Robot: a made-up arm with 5 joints.
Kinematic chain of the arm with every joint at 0, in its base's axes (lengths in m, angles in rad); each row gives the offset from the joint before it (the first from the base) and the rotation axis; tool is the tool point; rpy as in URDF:
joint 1: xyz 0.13 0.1 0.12 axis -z
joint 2: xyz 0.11 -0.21 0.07 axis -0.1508 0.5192 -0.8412
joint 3: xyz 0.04 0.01 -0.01 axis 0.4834 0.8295 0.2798
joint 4: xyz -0.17 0 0.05 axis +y
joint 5: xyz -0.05 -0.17 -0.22 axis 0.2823 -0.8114 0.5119
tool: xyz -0.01 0.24 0.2 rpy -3.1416 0 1.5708
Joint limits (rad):
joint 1: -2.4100..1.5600
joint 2: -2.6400..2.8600
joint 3: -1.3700..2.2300
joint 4: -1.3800..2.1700
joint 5: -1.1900..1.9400
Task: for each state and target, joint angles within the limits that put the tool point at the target. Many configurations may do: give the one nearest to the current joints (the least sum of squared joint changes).
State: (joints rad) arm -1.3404 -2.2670 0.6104 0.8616 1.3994
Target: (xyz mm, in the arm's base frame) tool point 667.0 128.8 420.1
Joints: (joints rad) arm -1.2568 -2.2180 0.7120 1.1334 0.6940
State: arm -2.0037 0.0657 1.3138 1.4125 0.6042
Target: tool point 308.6 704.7 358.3
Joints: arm -2.1948 0.0703 1.5601 1.4690 0.8693
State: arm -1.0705 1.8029 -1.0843 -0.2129 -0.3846
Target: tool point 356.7 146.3 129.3
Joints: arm -0.9241 1.4904 -0.4456 -0.6729 -0.4842
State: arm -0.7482 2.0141 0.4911 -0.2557 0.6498
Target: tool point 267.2 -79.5 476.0
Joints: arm 0.0928 1.4747 1.0838 -0.2015 0.3528
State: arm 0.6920 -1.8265 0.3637 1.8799 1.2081
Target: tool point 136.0 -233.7 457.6
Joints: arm 0.1745 -1.7598 0.4709 2.1700 0.7521
